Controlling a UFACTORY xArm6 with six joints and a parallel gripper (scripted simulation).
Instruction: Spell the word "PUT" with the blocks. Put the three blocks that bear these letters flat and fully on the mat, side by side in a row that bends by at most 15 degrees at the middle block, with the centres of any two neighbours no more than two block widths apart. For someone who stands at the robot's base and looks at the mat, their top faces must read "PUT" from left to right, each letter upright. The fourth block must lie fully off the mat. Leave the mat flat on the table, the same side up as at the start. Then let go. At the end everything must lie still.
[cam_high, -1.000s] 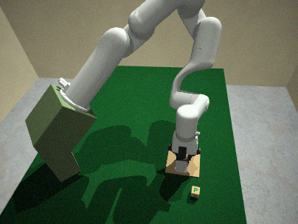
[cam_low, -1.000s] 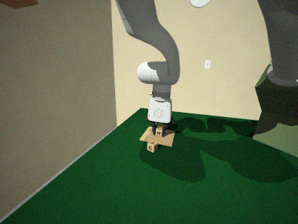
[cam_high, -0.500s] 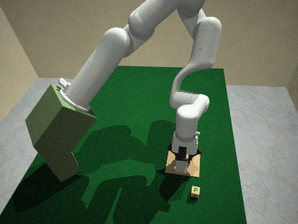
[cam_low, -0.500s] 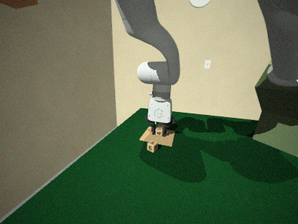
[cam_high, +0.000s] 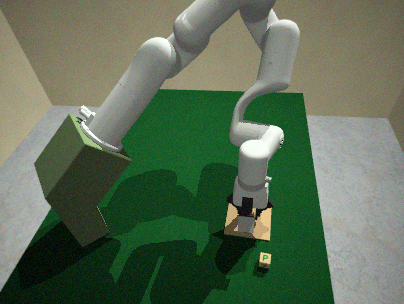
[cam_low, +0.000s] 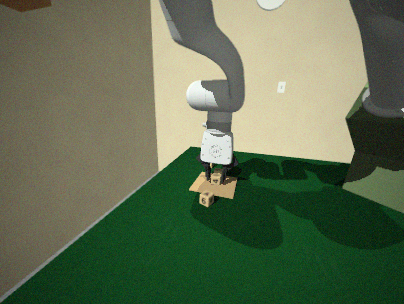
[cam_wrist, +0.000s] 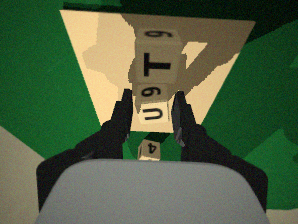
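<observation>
Right now the mat is 3 cm below my hand. The rest, counted from my hand: P block 9 cm ahead, 12 cm to the right, 2 cm below.
</observation>
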